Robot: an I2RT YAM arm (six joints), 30 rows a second.
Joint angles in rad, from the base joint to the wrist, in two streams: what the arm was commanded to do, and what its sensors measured. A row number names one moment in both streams.
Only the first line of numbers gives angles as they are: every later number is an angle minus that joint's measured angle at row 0.
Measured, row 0:
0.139 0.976 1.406 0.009 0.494 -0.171
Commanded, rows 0 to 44:
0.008 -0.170 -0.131 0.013 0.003 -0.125
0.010 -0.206 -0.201 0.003 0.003 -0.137
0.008 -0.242 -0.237 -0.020 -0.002 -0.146
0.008 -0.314 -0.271 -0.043 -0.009 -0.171
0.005 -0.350 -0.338 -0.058 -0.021 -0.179
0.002 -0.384 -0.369 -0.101 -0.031 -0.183
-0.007 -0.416 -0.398 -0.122 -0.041 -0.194
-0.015 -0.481 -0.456 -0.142 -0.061 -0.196
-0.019 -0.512 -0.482 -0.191 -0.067 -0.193
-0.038 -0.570 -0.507 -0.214 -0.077 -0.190
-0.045 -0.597 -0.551 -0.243 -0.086 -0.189
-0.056 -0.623 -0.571 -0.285 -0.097 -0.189
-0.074 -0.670 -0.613 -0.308 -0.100 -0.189
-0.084 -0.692 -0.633 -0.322 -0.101 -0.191
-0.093 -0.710 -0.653 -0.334 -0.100 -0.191
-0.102 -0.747 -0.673 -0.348 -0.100 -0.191
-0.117 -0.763 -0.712 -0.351 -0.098 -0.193
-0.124 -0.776 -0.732 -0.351 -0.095 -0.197
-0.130 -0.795 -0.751 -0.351 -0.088 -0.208
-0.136 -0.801 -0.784 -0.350 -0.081 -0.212
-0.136 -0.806 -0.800 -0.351 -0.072 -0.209
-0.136 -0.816 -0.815 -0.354 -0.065 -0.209
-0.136 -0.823 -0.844 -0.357 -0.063 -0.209
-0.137 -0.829 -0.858 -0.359 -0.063 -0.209
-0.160 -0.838 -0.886 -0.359 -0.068 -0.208
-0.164 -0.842 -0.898 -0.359 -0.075 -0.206
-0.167 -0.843 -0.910 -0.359 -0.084 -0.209
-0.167 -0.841 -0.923 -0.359 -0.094 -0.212
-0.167 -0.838 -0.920 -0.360 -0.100 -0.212
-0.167 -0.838 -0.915 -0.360 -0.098 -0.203
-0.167 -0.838 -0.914 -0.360 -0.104 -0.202
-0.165 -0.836 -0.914 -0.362 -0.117 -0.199
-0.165 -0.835 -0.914 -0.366 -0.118 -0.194
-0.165 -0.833 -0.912 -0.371 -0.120 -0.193
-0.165 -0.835 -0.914 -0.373 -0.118 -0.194
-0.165 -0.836 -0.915 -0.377 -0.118 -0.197
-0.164 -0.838 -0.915 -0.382 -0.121 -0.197
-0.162 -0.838 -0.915 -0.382 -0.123 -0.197
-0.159 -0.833 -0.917 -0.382 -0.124 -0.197
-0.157 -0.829 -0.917 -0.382 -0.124 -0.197
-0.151 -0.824 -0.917 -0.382 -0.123 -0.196
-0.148 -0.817 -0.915 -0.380 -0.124 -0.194
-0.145 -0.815 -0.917 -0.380 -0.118 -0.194
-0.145 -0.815 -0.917 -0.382 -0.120 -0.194
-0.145 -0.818 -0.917 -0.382 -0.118 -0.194
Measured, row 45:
-0.157 -0.824 -0.923 -0.396 -0.110 -0.186
